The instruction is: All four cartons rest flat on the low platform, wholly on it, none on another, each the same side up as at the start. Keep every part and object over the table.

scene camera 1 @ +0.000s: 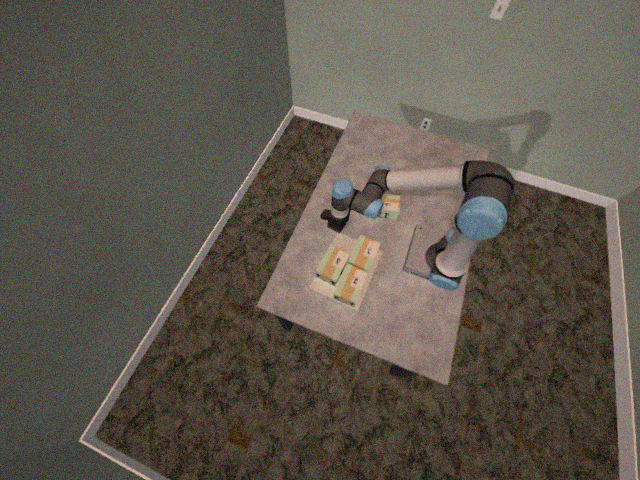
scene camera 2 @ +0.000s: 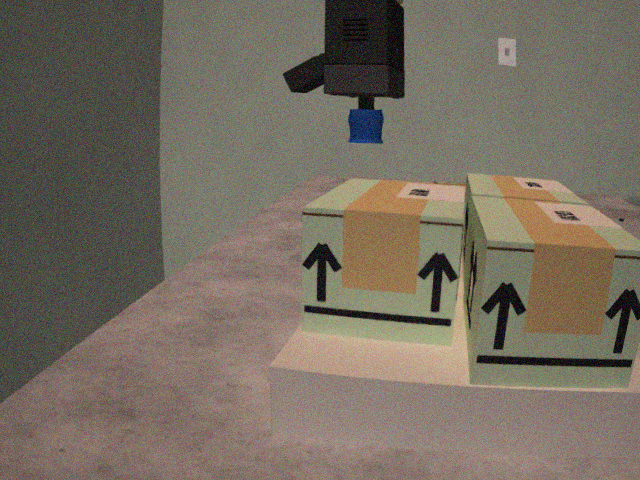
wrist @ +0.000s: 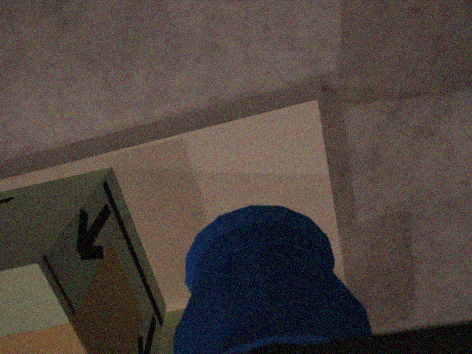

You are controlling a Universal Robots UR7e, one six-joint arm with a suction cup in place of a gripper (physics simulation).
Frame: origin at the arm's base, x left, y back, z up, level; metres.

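Seen in the pictures: hand, its tool point: [scene camera 2: 365, 142] [wrist: 260, 272].
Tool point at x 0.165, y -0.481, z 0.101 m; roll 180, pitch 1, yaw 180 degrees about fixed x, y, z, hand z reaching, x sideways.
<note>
Offsets run from my tool point to a thing's top centre. Level surfaces: height alone.
My suction gripper [scene camera 1: 337, 223] [scene camera 2: 365, 135] [wrist: 260, 250] is off, with nothing on its blue cup. It hangs upright above carton-top height, near the far left part of the low platform @(dz -0.113, dx +0.106, dy +0.122 m) [scene camera 1: 321, 287] [scene camera 2: 361, 356] [wrist: 260, 137]. Three cartons rest flat and apart from my cup on the platform: a left carton @(dz -0.028, dx +0.142, dy +0.061 m) [scene camera 1: 332, 263] [scene camera 2: 382, 248] [wrist: 30, 295], a front right carton @(dz -0.028, dx +0.183, dy +0.175 m) [scene camera 1: 351, 284] [scene camera 2: 547, 310] and a back right carton @(dz -0.028, dx +0.026, dy +0.158 m) [scene camera 1: 365, 253] [scene camera 2: 511, 187]. Their arrows point up in scene camera 2. The fourth carton @(dz -0.076, dx -0.305, dy +0.118 m) [scene camera 1: 391, 206] stands on the table beyond the platform, partly hidden by my arm.
My arm's base stands on a grey plate [scene camera 1: 417, 253] at the right of the table @(dz -0.160 m) [scene camera 1: 403, 325]. The forearm passes above the table near the fourth carton. The table's left edge runs close to the platform, with floor beyond it. A wall stands at the back.
</note>
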